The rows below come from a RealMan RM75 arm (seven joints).
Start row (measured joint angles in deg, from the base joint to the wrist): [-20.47, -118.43, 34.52, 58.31, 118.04, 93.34, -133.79]
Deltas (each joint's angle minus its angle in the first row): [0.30, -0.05, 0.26, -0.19, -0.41, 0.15, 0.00]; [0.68, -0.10, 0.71, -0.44, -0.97, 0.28, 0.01]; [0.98, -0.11, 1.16, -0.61, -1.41, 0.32, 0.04]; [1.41, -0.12, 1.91, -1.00, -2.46, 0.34, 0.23]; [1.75, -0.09, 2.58, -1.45, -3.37, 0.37, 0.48]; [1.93, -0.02, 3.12, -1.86, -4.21, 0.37, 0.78]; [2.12, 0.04, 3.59, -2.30, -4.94, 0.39, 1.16]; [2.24, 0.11, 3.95, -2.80, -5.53, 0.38, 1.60]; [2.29, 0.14, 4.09, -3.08, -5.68, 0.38, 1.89]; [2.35, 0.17, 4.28, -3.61, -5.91, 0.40, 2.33]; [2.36, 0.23, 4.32, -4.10, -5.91, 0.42, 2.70]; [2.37, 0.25, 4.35, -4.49, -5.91, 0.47, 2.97]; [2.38, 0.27, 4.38, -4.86, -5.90, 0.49, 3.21]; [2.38, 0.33, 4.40, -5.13, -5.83, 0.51, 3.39]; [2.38, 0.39, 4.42, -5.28, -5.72, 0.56, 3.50]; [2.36, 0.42, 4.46, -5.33, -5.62, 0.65, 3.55]
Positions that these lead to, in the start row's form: [-20.17, -118.48, 34.78, 58.12, 117.63, 93.49, -133.79]; [-19.79, -118.53, 35.23, 57.87, 117.07, 93.62, -133.78]; [-19.49, -118.54, 35.68, 57.70, 116.63, 93.66, -133.75]; [-19.06, -118.55, 36.43, 57.31, 115.58, 93.68, -133.56]; [-18.72, -118.52, 37.10, 56.86, 114.67, 93.71, -133.31]; [-18.54, -118.45, 37.64, 56.45, 113.83, 93.71, -133.01]; [-18.35, -118.39, 38.11, 56.01, 113.10, 93.73, -132.63]; [-18.23, -118.32, 38.47, 55.51, 112.51, 93.72, -132.19]; [-18.18, -118.29, 38.61, 55.23, 112.36, 93.72, -131.90]; [-18.12, -118.26, 38.80, 54.70, 112.13, 93.74, -131.46]; [-18.11, -118.20, 38.84, 54.21, 112.13, 93.76, -131.09]; [-18.10, -118.18, 38.87, 53.82, 112.13, 93.81, -130.82]; [-18.09, -118.16, 38.90, 53.45, 112.14, 93.83, -130.58]; [-18.09, -118.10, 38.92, 53.18, 112.21, 93.85, -130.40]; [-18.09, -118.04, 38.94, 53.03, 112.32, 93.90, -130.29]; [-18.11, -118.01, 38.98, 52.98, 112.42, 93.99, -130.24]
